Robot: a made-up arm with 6 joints.
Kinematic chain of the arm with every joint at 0, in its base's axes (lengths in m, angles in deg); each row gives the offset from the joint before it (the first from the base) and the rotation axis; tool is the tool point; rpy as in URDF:
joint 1: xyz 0 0 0.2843 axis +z
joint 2: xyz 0 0 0 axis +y
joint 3: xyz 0.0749 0 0.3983 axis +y
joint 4: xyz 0.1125 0 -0.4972 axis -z
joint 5: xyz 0 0 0 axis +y
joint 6: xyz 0.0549 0 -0.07 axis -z
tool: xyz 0 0 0 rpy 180 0 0
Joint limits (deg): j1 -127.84..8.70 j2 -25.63..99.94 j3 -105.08..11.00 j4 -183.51..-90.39 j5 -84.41..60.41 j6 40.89..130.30
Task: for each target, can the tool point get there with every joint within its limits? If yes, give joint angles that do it. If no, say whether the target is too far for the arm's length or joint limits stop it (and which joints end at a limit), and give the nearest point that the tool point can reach.
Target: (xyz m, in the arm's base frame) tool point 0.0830 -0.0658 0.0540
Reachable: yes | joints -69.85 29.13 -3.22 -116.65 -5.92 76.16
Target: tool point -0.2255 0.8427 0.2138
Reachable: no: joint limits stop it (at a limit: joint 2) | nearest point -0.0564 0.2109 0.1762 | short by 0.655 m
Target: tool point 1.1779 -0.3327 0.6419
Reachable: no: too far | nearest point 0.8427 -0.2380 0.5401 | short by 0.363 m
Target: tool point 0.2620 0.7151 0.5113
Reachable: no: joint limits stop it (at a limit: joint 1, joint 2, joint 4) | nearest point 0.3575 0.1447 0.5085 | short by 0.578 m
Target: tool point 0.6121 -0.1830 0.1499
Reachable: yes | joints -16.66 27.50 -57.26 -131.32 37.94 109.26
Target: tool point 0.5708 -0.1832 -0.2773
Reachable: yes | joints -24.91 85.23 -94.90 -98.31 -19.44 106.55
